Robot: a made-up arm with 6 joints.
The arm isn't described. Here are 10 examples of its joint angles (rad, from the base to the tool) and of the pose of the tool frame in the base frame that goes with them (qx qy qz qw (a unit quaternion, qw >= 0); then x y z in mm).
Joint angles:
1: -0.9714 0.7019 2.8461 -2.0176 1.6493 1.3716
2: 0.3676 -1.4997 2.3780 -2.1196 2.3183 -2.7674
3: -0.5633 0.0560 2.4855 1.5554 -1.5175 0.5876
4: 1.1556 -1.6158 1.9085 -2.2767 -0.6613 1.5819
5: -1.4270 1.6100 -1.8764 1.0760 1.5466 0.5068
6: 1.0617 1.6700 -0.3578 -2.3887 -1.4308 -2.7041
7: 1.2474 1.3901 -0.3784 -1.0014 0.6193 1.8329
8: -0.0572 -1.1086 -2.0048 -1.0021 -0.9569 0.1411
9: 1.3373 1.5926 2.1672 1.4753 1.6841 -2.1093
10: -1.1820 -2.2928 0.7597 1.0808 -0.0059 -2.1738
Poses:
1: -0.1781 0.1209 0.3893 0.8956 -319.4 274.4 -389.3
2: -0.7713 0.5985 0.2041 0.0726 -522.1 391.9 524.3
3: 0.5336 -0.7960 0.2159 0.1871 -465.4 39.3 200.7
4: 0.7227 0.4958 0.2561 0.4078 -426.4 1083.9 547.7
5: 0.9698 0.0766 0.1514 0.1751 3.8 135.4 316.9
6: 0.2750 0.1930 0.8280 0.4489 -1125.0 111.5 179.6
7: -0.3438 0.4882 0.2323 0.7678 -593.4 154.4 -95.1
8: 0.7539 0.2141 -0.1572 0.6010 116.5 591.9 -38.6
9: -0.5179 -0.5580 -0.5465 0.3489 -108.3 -49.8 392.2
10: 0.6377 -0.3479 -0.5538 0.4071 331.9 59.1 225.7
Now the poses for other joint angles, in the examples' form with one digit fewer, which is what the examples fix.
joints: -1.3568 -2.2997 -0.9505 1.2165 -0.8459 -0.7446
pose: 0.196 -0.367 -0.379 0.827 458 451 454
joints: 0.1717 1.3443 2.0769 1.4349 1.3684 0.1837
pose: 0.052 -0.302 0.886 0.348 -468 329 -217
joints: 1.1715 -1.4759 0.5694 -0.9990 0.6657 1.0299
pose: 0.960 0.185 -0.110 0.178 33 558 593
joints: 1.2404 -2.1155 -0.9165 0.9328 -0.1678 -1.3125
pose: 0.066 0.511 -0.295 0.805 -141 725 -265
